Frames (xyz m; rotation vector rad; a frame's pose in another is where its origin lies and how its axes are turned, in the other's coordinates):
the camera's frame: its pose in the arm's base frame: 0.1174 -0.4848 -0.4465 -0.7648 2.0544 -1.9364
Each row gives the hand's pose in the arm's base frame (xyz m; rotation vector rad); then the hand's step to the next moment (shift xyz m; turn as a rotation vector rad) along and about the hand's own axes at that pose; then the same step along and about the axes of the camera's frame.
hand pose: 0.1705 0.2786 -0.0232 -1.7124 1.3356 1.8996
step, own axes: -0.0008 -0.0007 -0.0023 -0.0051 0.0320 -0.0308
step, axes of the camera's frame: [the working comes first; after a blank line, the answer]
step, axes of the arm's base frame: 0.0022 -0.0010 0.0007 -0.0012 -0.0387 0.0224

-0.0012 -0.0011 0.0019 0.0248 -0.0215 0.0303
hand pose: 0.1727 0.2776 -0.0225 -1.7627 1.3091 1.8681
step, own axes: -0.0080 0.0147 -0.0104 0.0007 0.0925 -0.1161
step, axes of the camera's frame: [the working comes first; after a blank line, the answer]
step, axes of the arm's base frame: -0.0017 -0.0129 0.0148 0.0110 -0.1375 0.0548

0.0108 -0.0141 0.0086 0.0707 -0.0557 0.1180
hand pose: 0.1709 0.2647 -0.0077 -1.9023 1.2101 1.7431
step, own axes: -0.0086 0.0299 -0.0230 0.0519 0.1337 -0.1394
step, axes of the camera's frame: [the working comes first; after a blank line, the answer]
step, axes of the arm's base frame: -0.0055 -0.0309 0.0226 -0.0077 -0.1982 0.0259

0.0246 -0.0207 0.0215 0.1116 -0.0233 0.1643
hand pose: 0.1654 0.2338 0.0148 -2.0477 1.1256 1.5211
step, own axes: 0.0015 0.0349 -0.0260 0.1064 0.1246 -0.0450
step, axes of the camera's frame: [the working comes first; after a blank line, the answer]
step, axes of the arm's base frame: -0.0099 -0.0400 0.0140 -0.0551 -0.1492 -0.0597

0.0313 -0.0114 0.0281 0.1103 0.0706 0.1082
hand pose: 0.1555 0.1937 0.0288 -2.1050 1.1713 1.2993
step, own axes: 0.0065 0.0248 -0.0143 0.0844 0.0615 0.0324
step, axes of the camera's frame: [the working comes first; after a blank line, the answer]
step, axes of the arm's base frame: -0.0113 -0.0269 0.0035 -0.0494 -0.0500 -0.0838

0.0237 -0.0009 0.0172 0.0508 0.0927 0.0281
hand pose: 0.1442 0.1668 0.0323 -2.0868 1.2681 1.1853
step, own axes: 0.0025 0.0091 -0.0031 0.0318 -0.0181 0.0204
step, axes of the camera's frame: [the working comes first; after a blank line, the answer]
step, axes of the arm's base frame: -0.0060 -0.0079 0.0003 0.0135 0.0073 -0.0390

0.0091 0.0011 0.0039 -0.0225 0.0350 0.0047
